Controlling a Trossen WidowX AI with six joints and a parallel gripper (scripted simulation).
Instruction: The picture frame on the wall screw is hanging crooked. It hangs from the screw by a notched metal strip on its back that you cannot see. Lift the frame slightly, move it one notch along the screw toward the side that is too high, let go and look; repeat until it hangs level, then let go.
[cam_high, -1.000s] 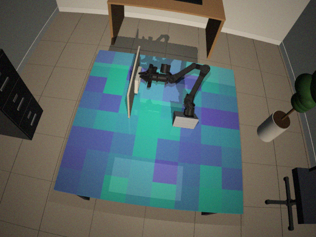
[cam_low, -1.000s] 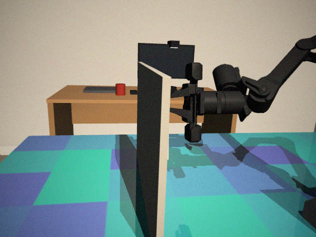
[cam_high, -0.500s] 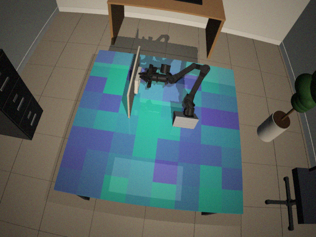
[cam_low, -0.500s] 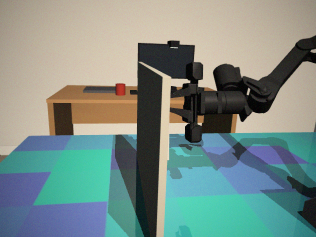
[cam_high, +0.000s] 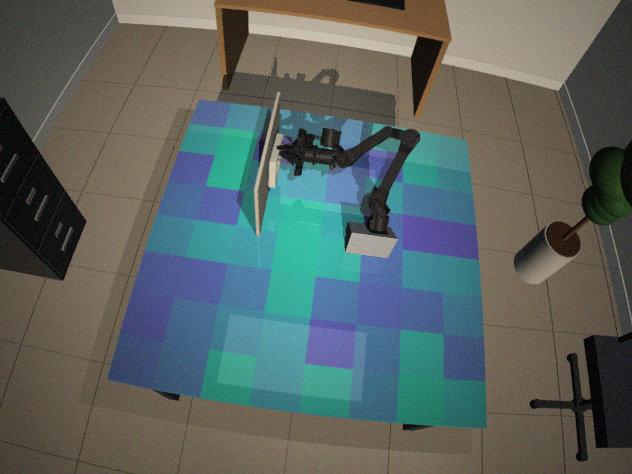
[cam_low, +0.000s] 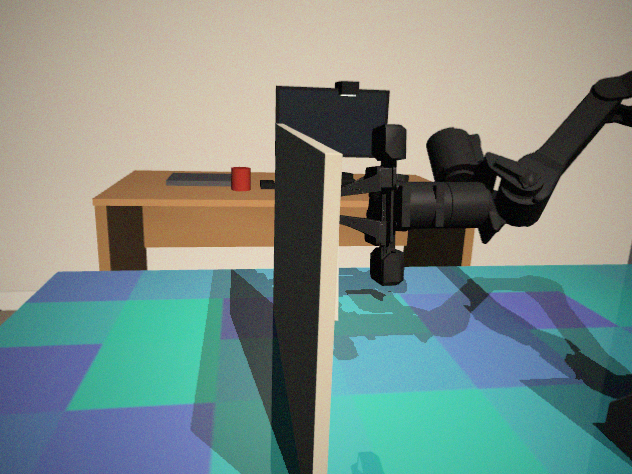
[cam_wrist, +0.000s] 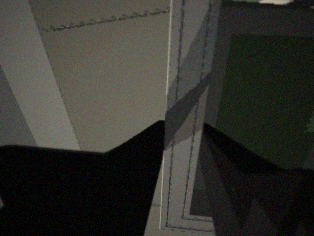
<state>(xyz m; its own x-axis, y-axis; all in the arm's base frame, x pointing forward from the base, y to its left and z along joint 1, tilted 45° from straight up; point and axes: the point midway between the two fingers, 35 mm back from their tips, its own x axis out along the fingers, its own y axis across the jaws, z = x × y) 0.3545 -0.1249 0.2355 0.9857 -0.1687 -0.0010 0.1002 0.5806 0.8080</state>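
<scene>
The picture frame lies 10 mm ahead of my gripper tip and 50 mm below it. From my gripper tip the other things lie so: wall panel: 20 mm ahead, 10 mm to the left, 70 mm below.
</scene>
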